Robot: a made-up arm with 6 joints. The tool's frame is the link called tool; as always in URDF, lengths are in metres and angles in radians.
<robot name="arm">
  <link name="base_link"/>
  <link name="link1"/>
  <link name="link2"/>
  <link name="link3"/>
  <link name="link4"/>
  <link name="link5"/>
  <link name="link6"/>
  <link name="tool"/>
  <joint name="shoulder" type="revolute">
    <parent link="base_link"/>
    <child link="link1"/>
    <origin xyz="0 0 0.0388" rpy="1.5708 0 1.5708"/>
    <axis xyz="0 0 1"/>
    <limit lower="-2.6" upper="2.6" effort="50" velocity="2.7"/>
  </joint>
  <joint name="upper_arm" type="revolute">
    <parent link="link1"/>
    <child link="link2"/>
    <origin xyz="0.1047 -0.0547 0.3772" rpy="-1.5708 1.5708 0"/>
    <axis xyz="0 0 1"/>
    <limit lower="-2.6" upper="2.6" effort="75" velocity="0.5"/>
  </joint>
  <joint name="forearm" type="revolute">
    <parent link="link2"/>
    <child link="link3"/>
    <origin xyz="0.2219 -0.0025 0.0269" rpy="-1.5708 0 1.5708"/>
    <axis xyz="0 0 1"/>
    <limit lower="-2.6" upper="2.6" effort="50" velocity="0.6"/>
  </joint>
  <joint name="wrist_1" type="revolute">
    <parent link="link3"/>
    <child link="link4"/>
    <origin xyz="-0.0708 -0.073 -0.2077" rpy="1.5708 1.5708 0"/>
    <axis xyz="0 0 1"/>
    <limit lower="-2.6" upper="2.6" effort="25" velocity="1.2"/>
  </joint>
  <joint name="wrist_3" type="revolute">
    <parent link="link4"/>
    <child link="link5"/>
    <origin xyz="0.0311 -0.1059 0.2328" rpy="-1.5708 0 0"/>
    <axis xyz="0 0 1"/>
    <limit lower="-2.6" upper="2.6" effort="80" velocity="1.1"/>
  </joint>
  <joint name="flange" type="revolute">
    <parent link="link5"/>
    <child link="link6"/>
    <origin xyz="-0.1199 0.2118 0.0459" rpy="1.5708 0 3.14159"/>
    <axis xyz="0 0 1"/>
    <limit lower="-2.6" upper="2.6" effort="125" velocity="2.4"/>
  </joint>
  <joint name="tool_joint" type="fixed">
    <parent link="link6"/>
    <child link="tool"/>
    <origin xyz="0.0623 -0.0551 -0.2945" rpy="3.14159 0 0"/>
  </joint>
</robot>
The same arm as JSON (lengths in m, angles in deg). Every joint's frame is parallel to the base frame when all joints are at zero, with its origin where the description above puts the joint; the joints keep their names.
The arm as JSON. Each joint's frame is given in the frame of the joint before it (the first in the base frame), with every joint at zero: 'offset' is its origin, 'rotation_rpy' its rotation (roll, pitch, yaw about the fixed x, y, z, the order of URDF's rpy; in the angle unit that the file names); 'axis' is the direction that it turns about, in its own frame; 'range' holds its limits. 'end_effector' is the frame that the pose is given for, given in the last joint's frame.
{"length_unit": "m", "angle_unit": "deg", "chain": [
  {"id": "shoulder", "offset": [0.0, 0.0, 0.0388], "rotation_rpy": [0.0, 0.0, 0.0], "axis": "+x", "range": [-148.97, 148.97]},
  {"id": "upper_arm", "offset": [0.3772, 0.1047, -0.0547], "rotation_rpy": [0.0, 0.0, 0.0], "axis": "+z", "range": [-148.97, 148.97]},
  {"id": "forearm", "offset": [-0.2219, 0.0025, 0.0269], "rotation_rpy": [0.0, 0.0, 0.0], "axis": "+x", "range": [-148.97, 148.97]},
  {"id": "wrist_1", "offset": [-0.2077, 0.0708, 0.073], "rotation_rpy": [0.0, 0.0, 0.0], "axis": "+z", "range": [-148.97, 148.97]},
  {"id": "wrist_3", "offset": [-0.0311, 0.1059, 0.2328], "rotation_rpy": [0.0, 0.0, 0.0], "axis": "-y", "range": [-148.97, 148.97]},
  {"id": "flange", "offset": [0.1199, -0.0459, -0.2118], "rotation_rpy": [0.0, 0.0, 0.0], "axis": "-z", "range": [-148.97, 148.97]}
], "end_effector": {"offset": [0.0623, 0.0551, 0.2945], "rotation_rpy": [0.0, 0.0, 0.0]}}

